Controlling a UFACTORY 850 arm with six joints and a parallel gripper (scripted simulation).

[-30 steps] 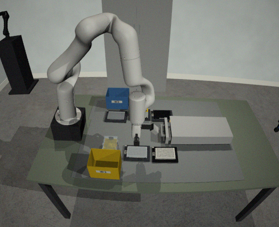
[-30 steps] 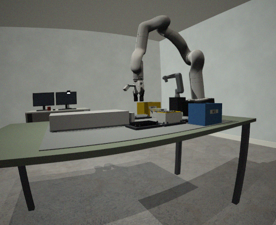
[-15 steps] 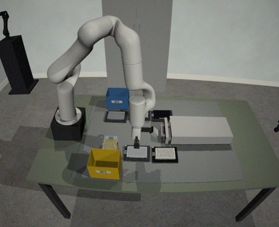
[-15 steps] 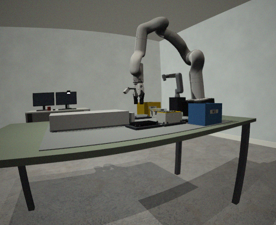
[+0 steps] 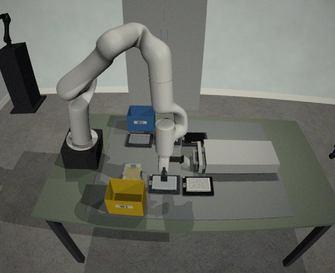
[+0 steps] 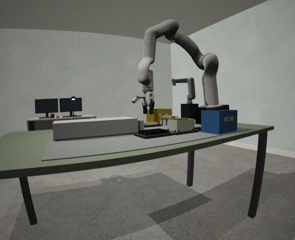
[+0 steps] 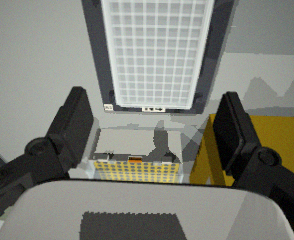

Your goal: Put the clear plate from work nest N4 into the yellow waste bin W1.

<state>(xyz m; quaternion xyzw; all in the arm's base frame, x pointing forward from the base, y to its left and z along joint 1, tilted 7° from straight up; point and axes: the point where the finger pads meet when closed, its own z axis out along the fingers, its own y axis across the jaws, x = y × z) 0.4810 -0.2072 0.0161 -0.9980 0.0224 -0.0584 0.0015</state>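
Right now the dark nest N4 is 90 mm below my hand. From my hand the other things lie so: drawer (320 mm ahead, 170 mm to the left, 70 mm below); white plate (180 mm ahead, 80 mm below, 10 mm to the right); N4 label (90 mm below, 70 mm behind).
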